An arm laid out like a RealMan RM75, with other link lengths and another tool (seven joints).
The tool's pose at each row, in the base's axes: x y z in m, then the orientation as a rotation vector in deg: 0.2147, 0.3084, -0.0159, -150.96, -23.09, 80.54; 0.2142, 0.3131, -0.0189, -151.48, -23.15, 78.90; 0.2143, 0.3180, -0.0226, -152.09, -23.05, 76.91; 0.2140, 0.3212, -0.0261, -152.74, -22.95, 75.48; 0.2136, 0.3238, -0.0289, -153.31, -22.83, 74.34; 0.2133, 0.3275, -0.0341, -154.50, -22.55, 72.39; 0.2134, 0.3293, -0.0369, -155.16, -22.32, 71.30; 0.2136, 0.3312, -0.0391, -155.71, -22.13, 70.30; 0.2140, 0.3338, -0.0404, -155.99, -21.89, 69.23; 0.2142, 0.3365, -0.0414, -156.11, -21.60, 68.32; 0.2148, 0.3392, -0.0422, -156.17, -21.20, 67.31; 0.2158, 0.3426, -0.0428, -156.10, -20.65, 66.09
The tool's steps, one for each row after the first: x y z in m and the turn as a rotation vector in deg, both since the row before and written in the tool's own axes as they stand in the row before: 0.0035, -0.0039, 0.0020, 0.06, 1.14, -0.19; 0.0044, -0.0038, 0.0020, 0.14, 1.40, -0.14; 0.0035, -0.0023, 0.0023, -0.07, 1.05, 0.02; 0.0027, -0.0019, 0.0020, -0.09, 0.84, 0.07; 0.0048, -0.0023, 0.0035, -0.31, 1.48, 0.26; 0.0026, -0.0011, 0.0017, -0.15, 0.83, 0.19; 0.0023, -0.0013, 0.0013, -0.11, 0.75, 0.14; 0.0019, -0.0021, 0.0006, 0.14, 0.75, 0.04; 0.0016, -0.0023, 0.0006, 0.25, 0.63, 0.03; 0.0017, -0.0023, 0.0002, 0.36, 0.69, 0.05; 0.0020, -0.0030, -0.0002, 0.57, 0.82, 0.04
